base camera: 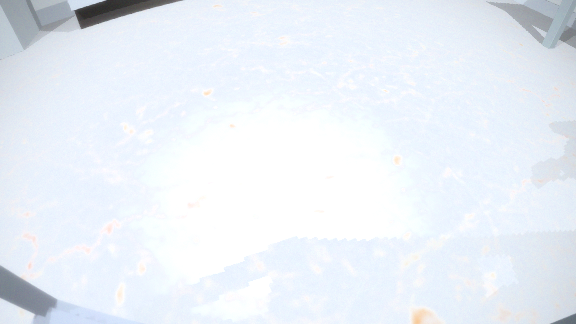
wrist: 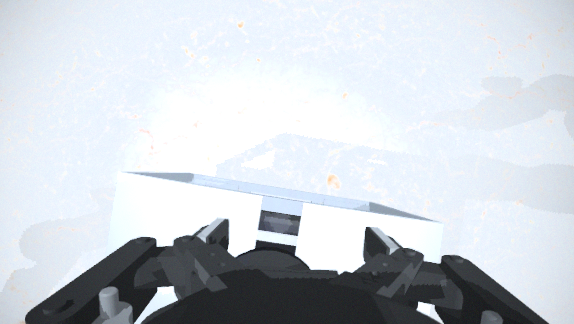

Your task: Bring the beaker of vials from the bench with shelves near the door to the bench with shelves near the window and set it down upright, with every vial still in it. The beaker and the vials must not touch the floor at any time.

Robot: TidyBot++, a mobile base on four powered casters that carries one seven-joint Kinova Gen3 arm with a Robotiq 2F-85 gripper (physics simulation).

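Note:
My gripper [wrist: 296, 237] is open, with its two dark fingers wide apart and no object between them. It hangs above the robot's own white base [wrist: 200, 210] in the wrist view. The beaker of vials does not show in the base camera view or the wrist view. Neither bench can be told for certain in these frames.
Pale, speckled floor [base camera: 300, 75] [wrist: 300, 60] lies ahead of the base. A light leg [base camera: 557, 27] stands at the top right of the base camera view. A pale block-like piece [base camera: 12, 30] and a dark strip [base camera: 115, 12] are at the top left.

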